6 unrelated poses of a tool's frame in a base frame.
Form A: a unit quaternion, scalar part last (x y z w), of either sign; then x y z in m.
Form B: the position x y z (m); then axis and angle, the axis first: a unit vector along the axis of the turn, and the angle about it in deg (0 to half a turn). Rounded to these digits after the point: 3 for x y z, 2 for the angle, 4 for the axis.
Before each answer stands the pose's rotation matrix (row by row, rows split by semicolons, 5 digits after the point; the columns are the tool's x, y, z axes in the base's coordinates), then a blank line. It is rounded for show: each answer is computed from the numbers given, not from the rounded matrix.
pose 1, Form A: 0.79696 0.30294 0.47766 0.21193 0.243 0.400 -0.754
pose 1, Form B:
0.36013 0.28040 0.88976; 0.68533 -0.72662 -0.04840; 0.63295 0.62721 -0.45385

0.243 0.400 -0.754 0.8155 0.3100 0.4888 155.53
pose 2, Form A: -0.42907 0.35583 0.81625 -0.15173 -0.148 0.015 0.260
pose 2, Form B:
-0.58575 -0.05765 -0.80844; -0.55305 -0.70073 0.45069; -0.59248 0.71110 0.37857

-0.148 0.015 0.260 0.4341 -0.3600 -0.8258 162.55
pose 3, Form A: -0.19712 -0.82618 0.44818 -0.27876 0.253 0.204 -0.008
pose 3, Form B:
-0.76687 0.57558 0.28392; 0.07584 0.52056 -0.85045; -0.63730 -0.63066 -0.44286

0.253 0.204 -0.008 0.2053 0.8603 -0.4667 147.63
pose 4, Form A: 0.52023 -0.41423 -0.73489 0.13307 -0.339 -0.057 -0.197
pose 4, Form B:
-0.42330 -0.23541 -0.87487; -0.62658 -0.62141 0.47037; -0.65438 0.74728 0.11555

-0.339 -0.057 -0.197 0.5249 -0.4179 -0.7415 164.71
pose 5, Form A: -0.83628 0.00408 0.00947 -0.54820 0.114 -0.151 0.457
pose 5, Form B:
0.99979 0.00356 -0.02031; -0.01721 -0.39892 -0.91683; -0.01137 0.91698 -0.39877

0.114 -0.151 0.457 0.9999 -0.0049 -0.0113 113.51
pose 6, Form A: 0.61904 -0.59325 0.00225 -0.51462 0.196 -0.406 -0.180
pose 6, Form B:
0.29610 -0.73218 0.61339; -0.73681 0.23356 0.63447; -0.60781 -0.63981 -0.47032

0.196 -0.406 -0.180 -0.7220 0.6919 -0.0026 118.06
